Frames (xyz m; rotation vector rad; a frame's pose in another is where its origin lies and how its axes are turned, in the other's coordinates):
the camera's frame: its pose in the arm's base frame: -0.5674 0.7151 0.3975 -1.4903 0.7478 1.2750
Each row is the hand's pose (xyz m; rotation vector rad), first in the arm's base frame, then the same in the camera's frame.
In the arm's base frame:
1: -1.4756 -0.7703 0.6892 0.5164 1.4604 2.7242
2: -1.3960 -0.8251 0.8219 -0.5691 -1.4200 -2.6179
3: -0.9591 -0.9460 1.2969 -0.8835 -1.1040 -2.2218
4: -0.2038 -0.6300 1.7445 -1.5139 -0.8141 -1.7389
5: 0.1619 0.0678 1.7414 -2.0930 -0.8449 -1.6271
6: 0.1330 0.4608 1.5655 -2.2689 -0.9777 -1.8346
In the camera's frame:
1: -0.7240 1.2031 -1.0699 0.1483 -0.9450 1.8571
2: -0.8386 1.1100 -1.1417 0.0977 -0.9364 1.9825
3: -1.1993 0.6158 -1.3799 -0.0868 -1.0840 2.4457
4: -1.3898 -0.2956 -1.3180 -0.1138 1.3669 -2.6484
5: -1.1932 -0.8441 -0.7878 -0.6847 1.5524 -2.2799
6: -0.9757 -0.8904 -0.4180 -1.0014 1.7792 -2.2335

